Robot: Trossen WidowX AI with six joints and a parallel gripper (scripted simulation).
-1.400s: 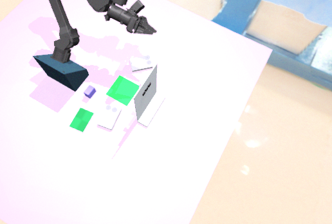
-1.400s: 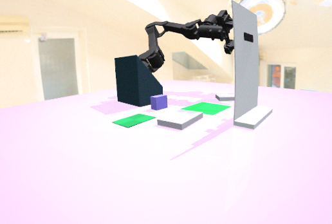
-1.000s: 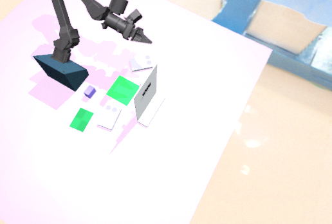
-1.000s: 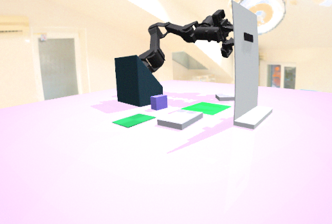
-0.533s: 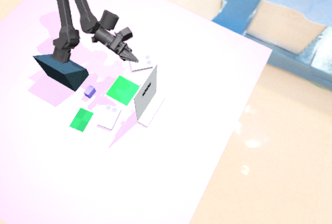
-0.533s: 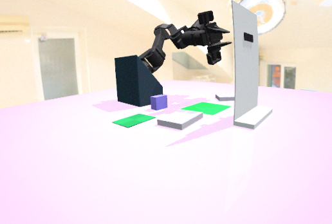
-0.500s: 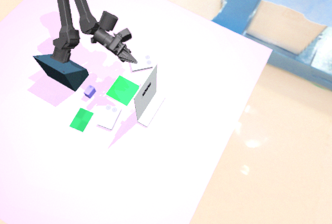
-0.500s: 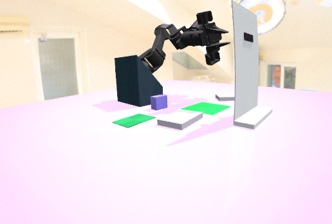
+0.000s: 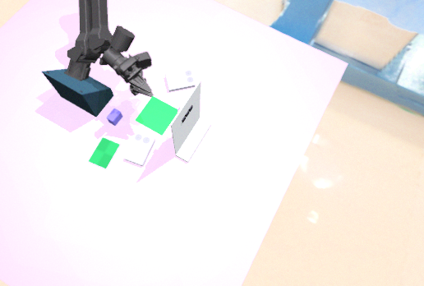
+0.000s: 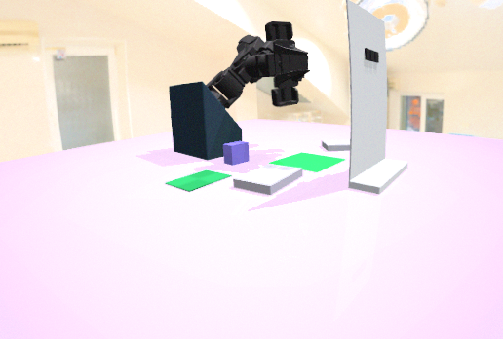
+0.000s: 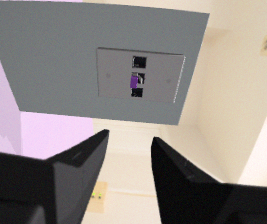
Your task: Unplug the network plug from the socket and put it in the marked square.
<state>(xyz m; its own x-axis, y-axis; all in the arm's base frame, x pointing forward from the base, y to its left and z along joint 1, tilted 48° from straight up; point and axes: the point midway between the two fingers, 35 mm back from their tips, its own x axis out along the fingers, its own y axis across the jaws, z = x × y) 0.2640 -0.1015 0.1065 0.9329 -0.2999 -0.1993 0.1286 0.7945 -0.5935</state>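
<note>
My gripper tip is 14 cm short of the upright white panel, 2 cm to the left of it and 8 cm above it. From my gripper tip the other things lie so: purple cube 14 cm behind, 6 cm to the right, 18 cm below; green patch 12 cm behind, 20 cm to the right, 20 cm below.
</note>
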